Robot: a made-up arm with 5 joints.
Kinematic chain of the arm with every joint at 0, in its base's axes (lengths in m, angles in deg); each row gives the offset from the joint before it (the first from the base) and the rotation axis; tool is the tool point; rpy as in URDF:
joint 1: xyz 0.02 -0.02 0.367 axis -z
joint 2: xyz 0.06 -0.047 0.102 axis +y
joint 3: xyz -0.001 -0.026 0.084 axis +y
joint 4: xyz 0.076 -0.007 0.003 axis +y
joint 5: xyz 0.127 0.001 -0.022 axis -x
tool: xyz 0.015 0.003 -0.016 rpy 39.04 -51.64 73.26
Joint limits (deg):
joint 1: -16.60..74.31
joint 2: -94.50..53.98
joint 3: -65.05..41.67
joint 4: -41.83..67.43
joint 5: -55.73..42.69
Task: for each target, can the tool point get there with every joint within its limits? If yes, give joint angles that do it. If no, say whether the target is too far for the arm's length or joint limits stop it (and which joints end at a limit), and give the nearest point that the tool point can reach.
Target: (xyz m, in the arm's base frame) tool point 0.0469 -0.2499 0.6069
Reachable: yes | joints 64.39 -24.15 -25.19 33.61 -3.16
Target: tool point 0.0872 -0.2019 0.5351
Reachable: yes | joints 45.02 -50.16 -3.19 58.06 17.76
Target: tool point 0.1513 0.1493 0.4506
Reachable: no: joint limits stop it (at a limit: joint 1, joint 5) | nearest point 0.2052 -0.0317 0.4506 | short by 0.189 m
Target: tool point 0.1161 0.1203 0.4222
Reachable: no: joint limits stop it (at a limit: joint 1, joint 4, joint 5) | nearest point 0.1680 -0.0428 0.4202 | short by 0.171 m
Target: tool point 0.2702 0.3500 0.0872
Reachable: no: too far | nearest point 0.2558 -0.0166 0.3220 | short by 0.436 m
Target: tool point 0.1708 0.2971 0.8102
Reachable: no: too far | nearest point 0.2278 -0.0249 0.7373 | short by 0.335 m
